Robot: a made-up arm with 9 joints. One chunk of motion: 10 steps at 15 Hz.
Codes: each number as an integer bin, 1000 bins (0 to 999) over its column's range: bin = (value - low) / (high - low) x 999, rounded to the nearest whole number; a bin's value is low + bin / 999 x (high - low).
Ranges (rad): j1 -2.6..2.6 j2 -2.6..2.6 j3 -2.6..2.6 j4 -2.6..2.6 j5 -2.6..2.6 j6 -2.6..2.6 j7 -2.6..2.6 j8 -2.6..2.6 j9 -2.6..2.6
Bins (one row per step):
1: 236 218 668 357 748 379 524 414 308
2: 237 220 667 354 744 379 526 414 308
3: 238 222 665 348 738 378 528 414 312
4: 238 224 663 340 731 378 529 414 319
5: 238 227 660 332 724 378 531 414 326
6: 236 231 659 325 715 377 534 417 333
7: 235 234 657 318 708 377 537 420 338
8: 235 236 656 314 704 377 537 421 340
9: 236 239 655 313 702 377 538 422 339
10: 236 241 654 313 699 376 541 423 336
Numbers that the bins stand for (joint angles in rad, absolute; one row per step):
1: -1.3716 -1.4653 0.8771 -0.7417 1.2935 -0.6272 0.1275 -0.4450 -0.9968
2: -1.3664 -1.4549 0.8719 -0.7574 1.2727 -0.6272 0.1379 -0.4450 -0.9968
3: -1.3612 -1.4444 0.8615 -0.7886 1.2414 -0.6324 0.1483 -0.4450 -0.9760
4: -1.3612 -1.4340 0.8511 -0.8302 1.2050 -0.6324 0.1536 -0.4450 -0.9395
5: -1.3612 -1.4184 0.8354 -0.8719 1.1686 -0.6324 0.1640 -0.4450 -0.9031
6: -1.3716 -1.3976 0.8302 -0.9083 1.1217 -0.6376 0.1796 -0.4294 -0.8667
7: -1.3768 -1.3820 0.8198 -0.9447 1.0853 -0.6376 0.1952 -0.4138 -0.8406
8: -1.3768 -1.3716 0.8146 -0.9656 1.0645 -0.6376 0.1952 -0.4086 -0.8302
9: -1.3716 -1.3560 0.8094 -0.9708 1.0541 -0.6376 0.2004 -0.4034 -0.8354
10: -1.3716 -1.3455 0.8042 -0.9708 1.0384 -0.6428 0.2160 -0.3982 -0.8511

